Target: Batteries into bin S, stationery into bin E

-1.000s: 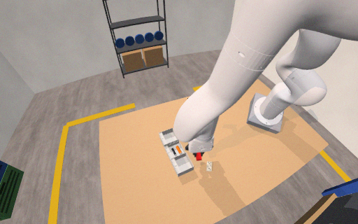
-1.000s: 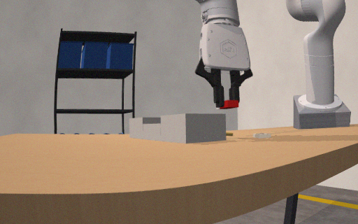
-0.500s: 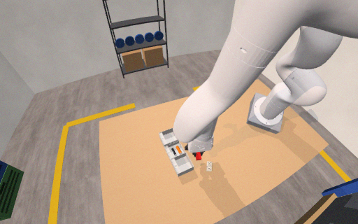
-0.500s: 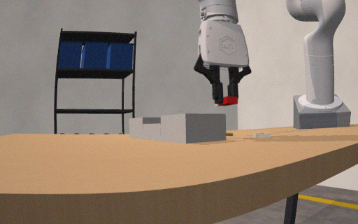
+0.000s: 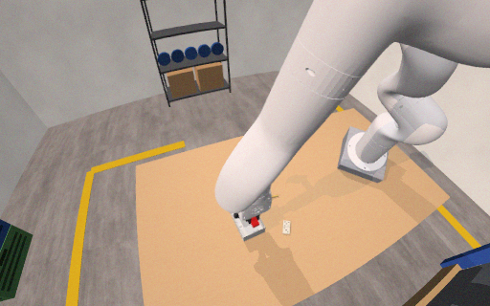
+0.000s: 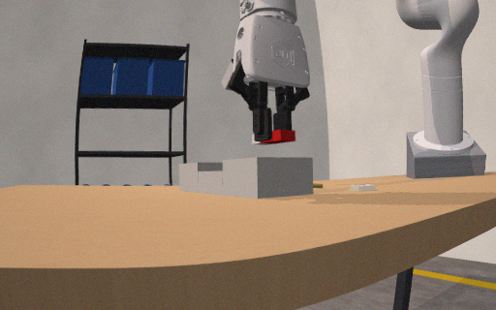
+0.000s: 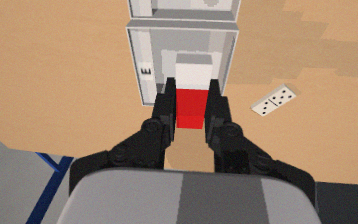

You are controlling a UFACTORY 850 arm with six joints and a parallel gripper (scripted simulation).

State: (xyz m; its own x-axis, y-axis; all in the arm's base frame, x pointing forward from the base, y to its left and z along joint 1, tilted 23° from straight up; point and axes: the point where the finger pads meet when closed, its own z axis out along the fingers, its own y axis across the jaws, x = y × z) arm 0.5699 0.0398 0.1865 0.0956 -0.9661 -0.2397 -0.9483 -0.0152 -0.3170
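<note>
Now: hand 20 mm above the eraser and 10 mm to the left of it. From my hand the other things lie so: bin: 80 mm to the right, 70 mm below, 20 mm ahead; then black battery: 80 mm to the right, 80 mm below, 20 mm ahead; then orange battery: 80 mm to the right, 80 mm below.
</note>
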